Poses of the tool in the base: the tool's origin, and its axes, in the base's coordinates. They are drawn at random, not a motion.
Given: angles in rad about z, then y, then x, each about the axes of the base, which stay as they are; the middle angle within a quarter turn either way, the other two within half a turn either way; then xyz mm.
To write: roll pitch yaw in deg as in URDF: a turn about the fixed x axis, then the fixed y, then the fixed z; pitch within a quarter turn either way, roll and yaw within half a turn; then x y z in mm. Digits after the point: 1 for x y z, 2 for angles.
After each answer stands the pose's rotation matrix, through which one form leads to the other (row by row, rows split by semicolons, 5 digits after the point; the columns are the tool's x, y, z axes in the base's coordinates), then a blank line. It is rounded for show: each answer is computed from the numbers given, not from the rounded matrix.
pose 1, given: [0.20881 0.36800 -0.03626 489.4 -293.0 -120.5]
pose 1, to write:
[2.40 21.05 12.02 489.4 -293.0 -120.5]
0.91278 -0.19342 0.35975; 0.19440 0.98034 0.03382; -0.35922 0.03906 0.93244

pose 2, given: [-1.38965 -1.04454 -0.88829 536.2 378.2 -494.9]
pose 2, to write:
[51.39 -59.49 -79.73 536.2 378.2 -494.9]
0.09049 0.49408 -0.86469; -0.49953 0.77365 0.38978; 0.86155 0.39667 0.31682

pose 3, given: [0.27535 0.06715 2.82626 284.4 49.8 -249.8]
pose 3, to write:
[163.49 -8.38 -13.95 284.4 49.8 -249.8]
0.96016 -0.27127 0.06710; -0.23845 -0.92054 -0.30943; 0.14571 0.28111 -0.94855

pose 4, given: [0.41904 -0.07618 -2.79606 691.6 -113.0 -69.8]
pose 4, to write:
[-163.37 11.73 -21.53 691.6 -113.0 -69.8]
0.91083 -0.40570 -0.07611; -0.35929 -0.86998 0.33772; -0.20322 -0.28026 -0.93817

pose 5, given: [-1.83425 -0.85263 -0.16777 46.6 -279.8 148.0]
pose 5, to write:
[49.53 1.84 -99.87 46.6 -279.8 148.0]
-0.17136 0.63530 -0.75301; -0.98469 -0.13536 0.10988; -0.03212 0.76031 0.64877

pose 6, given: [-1.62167 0.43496 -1.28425 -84.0 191.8 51.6]
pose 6, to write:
[-15.31 -74.59 -99.99 -84.0 191.8 51.6]
-0.04612 0.90571 0.42137; -0.26172 -0.41804 0.86991; 0.96404 -0.07017 0.25632

